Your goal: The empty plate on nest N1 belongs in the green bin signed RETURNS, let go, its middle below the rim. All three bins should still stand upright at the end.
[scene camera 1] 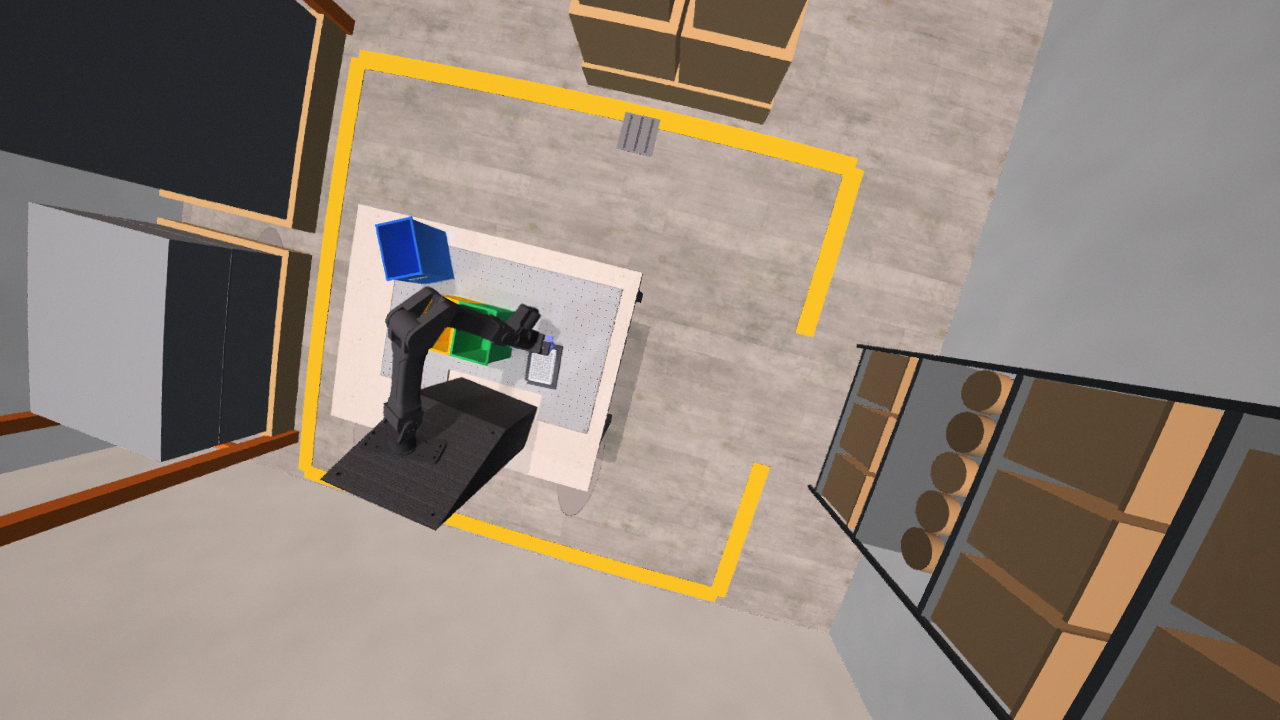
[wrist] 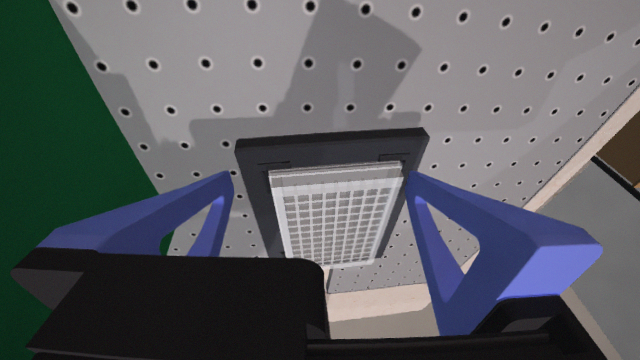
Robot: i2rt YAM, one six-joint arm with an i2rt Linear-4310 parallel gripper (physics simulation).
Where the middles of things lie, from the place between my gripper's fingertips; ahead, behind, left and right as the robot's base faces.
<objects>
Right now the gridded plate (scene camera 1: 542,367) is 80 mm behind my hand and 20 mm below it. The rest, counted from my hand: dark nest (wrist: 302,150) 80 mm behind, 30 mm below; blue bin (scene camera 1: 411,251) 320 mm ahead, 400 mm to the left, 50 mm above; green bin (scene camera 1: 466,346) 50 mm ahead, 170 mm to the left, 50 mm above.
</objects>
